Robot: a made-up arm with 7 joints. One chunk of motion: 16 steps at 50 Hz.
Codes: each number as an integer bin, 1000 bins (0 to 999) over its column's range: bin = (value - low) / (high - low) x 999, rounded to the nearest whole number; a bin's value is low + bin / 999 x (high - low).
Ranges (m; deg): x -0.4..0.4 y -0.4..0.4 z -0.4..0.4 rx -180..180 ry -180..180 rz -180..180
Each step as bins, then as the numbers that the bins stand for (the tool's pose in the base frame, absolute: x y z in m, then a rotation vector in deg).
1 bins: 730 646 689 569 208 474
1 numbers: 0.1846 0.1173 0.1518 25.05 -105.05 -9.19
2 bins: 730 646 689 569 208 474
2 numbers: 0.1846 0.1173 0.1518 25.05 -105.05 -9.19
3 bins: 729 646 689 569 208 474
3 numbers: 0.1838 0.1173 0.1518 25.05 -105.05 -9.19
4 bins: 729 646 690 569 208 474
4 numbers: 0.1838 0.1173 0.1526 25.05 -105.05 -9.19
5 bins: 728 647 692 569 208 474
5 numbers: 0.1830 0.1181 0.1542 25.05 -105.05 -9.19
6 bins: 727 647 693 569 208 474
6 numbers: 0.1822 0.1181 0.1550 25.05 -105.05 -9.19
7 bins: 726 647 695 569 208 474
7 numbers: 0.1814 0.1181 0.1566 25.05 -105.05 -9.19
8 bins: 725 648 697 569 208 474
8 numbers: 0.1806 0.1189 0.1582 25.05 -105.05 -9.19
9 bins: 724 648 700 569 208 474
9 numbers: 0.1798 0.1189 0.1606 25.05 -105.05 -9.19
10 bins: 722 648 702 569 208 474
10 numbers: 0.1782 0.1189 0.1622 25.05 -105.05 -9.19
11 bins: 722 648 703 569 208 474
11 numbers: 0.1782 0.1189 0.1630 25.05 -105.05 -9.19
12 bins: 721 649 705 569 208 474
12 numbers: 0.1774 0.1197 0.1646 25.05 -105.05 -9.19
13 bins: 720 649 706 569 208 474
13 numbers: 0.1766 0.1197 0.1654 25.05 -105.05 -9.19
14 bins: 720 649 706 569 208 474
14 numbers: 0.1766 0.1197 0.1654 25.05 -105.05 -9.19
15 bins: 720 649 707 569 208 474
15 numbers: 0.1766 0.1197 0.1662 25.05 -105.05 -9.19
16 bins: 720 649 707 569 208 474
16 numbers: 0.1766 0.1197 0.1662 25.05 -105.05 -9.19
